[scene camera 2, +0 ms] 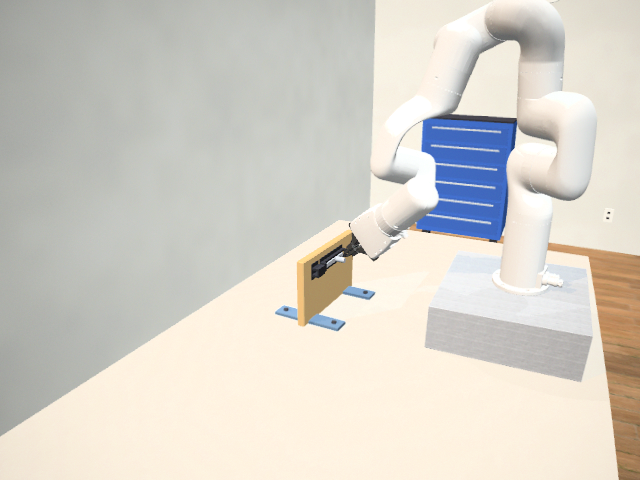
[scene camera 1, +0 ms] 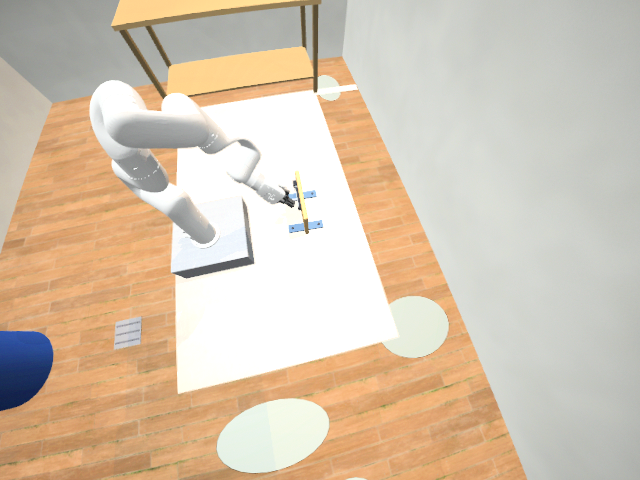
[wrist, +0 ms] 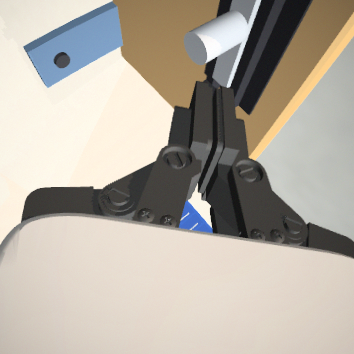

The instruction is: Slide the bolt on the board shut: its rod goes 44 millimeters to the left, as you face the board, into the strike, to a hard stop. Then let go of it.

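Pixels of known places: gripper, fingertip midpoint: (scene camera 2: 349, 252) (scene camera 1: 293, 204) (wrist: 205, 109); arm's base, link origin: (scene camera 2: 519, 282) (scene camera 1: 206, 235).
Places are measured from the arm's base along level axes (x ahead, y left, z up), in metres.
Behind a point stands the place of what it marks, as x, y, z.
The tan board (scene camera 1: 305, 219) {0.437, 0.030, 0.046} (scene camera 2: 330, 289) {0.413, 0.158, -0.068} (wrist: 155, 55) {0.424, 0.073, -0.055} stands upright. Its bolt has a black housing (wrist: 272, 55) {0.413, 0.143, 0.030}, a grey rod (scene camera 2: 331, 262) {0.398, 0.177, 0.014} (wrist: 228, 70) {0.404, 0.128, 0.017} and a light grey round knob (scene camera 2: 340, 258) {0.388, 0.153, 0.019} (wrist: 215, 40) {0.384, 0.153, 0.019} sticking out. A black block (scene camera 2: 317, 271) {0.384, 0.251, 0.020} sits at the bolt's near end in the scene camera 2 view. My gripper (scene camera 1: 293, 204) {0.387, 0.117, 0.024} (scene camera 2: 348, 252) {0.387, 0.117, 0.024} (wrist: 205, 109) {0.387, 0.117, 0.024} is shut and empty, at the far end of the bolt, to the right of the knob as one faces the board. In the wrist view its tips are just below the knob, apart from it. Contact with the rod's end cannot be told.
Blue feet (scene camera 1: 305, 226) {0.434, 0.030, -0.024} (scene camera 2: 328, 322) {0.357, 0.246, -0.103} (wrist: 80, 45) {0.388, 0.065, -0.103} carry the board on the pale table top (scene camera 1: 268, 330) {0.258, -0.401, -0.111} (scene camera 2: 258, 403) {0.295, 0.548, -0.111}. The arm's grey base block (scene camera 1: 217, 260) {0.065, -0.119, 0.006} (scene camera 2: 506, 330) {-0.023, 0.177, -0.031} stands on the robot's side. A blue drawer cabinet (scene camera 2: 465, 178) and a wall (scene camera 2: 180, 129) stand beyond.
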